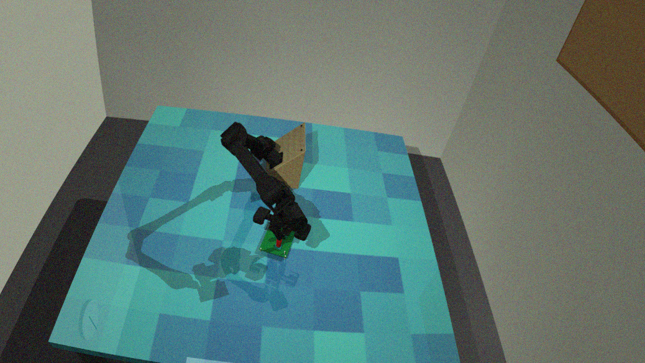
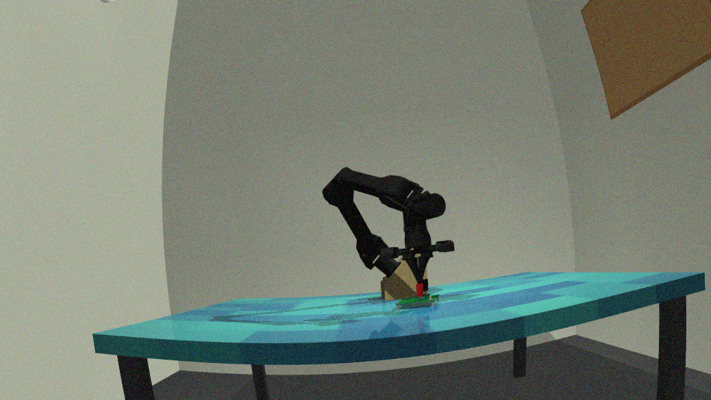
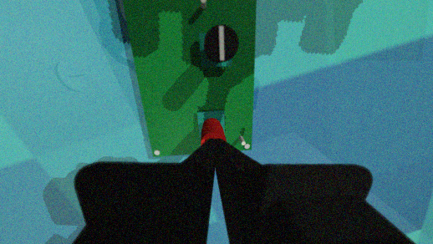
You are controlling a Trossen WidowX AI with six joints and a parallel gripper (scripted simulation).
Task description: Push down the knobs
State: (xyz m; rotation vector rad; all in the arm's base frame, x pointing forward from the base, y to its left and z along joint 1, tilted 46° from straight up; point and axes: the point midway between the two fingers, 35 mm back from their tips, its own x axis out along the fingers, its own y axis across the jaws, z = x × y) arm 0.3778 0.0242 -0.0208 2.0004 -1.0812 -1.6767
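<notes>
My gripper tip is now 2 cm above the red knob. From my gripper tip the other things lie so: black knob 6 cm behind, 2 cm to the left, 1 cm below.
</notes>
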